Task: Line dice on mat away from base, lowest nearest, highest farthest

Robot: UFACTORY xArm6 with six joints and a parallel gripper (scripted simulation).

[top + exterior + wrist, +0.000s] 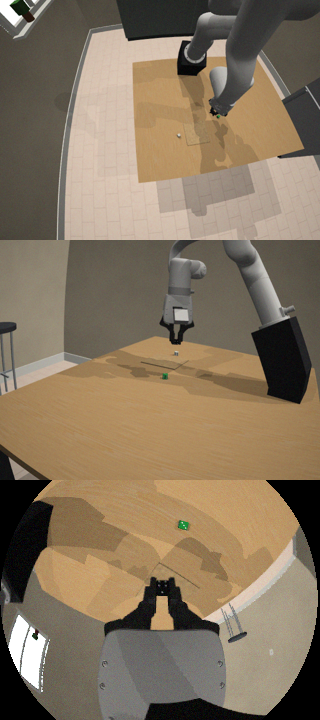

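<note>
Now: the thin tan mat 120 mm below my hand, 90 mm to the right of it and 80 mm ahead of it. Also, from my hand: white die 200 mm to the right, 110 mm below, 80 mm ahead; then black die 10 mm below; then green die 110 mm below, 80 mm to the left, 10 mm behind.
</note>
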